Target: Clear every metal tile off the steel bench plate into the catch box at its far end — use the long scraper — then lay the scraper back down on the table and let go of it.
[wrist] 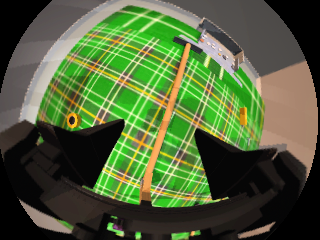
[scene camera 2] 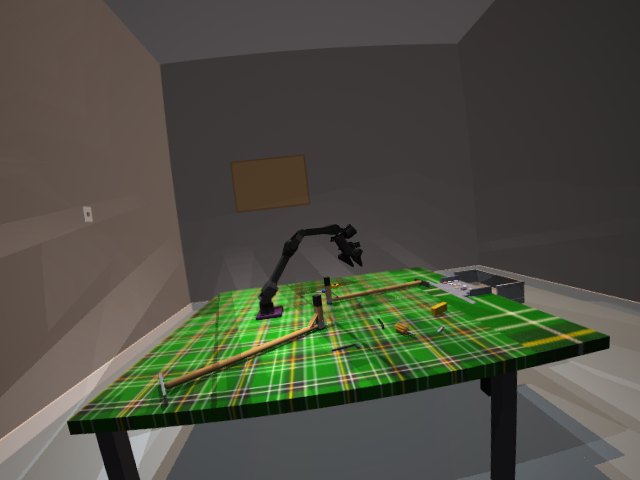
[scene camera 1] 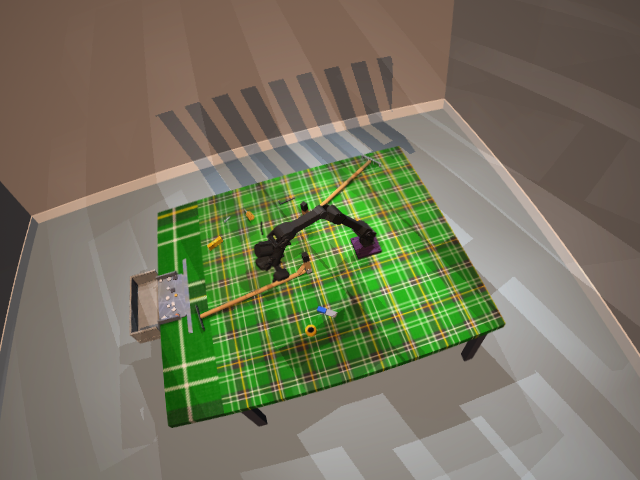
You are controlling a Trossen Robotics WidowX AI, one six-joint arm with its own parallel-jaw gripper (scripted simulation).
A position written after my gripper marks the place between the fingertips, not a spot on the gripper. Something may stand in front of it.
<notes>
My gripper [wrist: 160,127] is open, holding nothing. Also in view: a long scraper [scene camera 1: 306,264].
The long scraper shows as well in the wrist view [wrist: 145,184].
</notes>
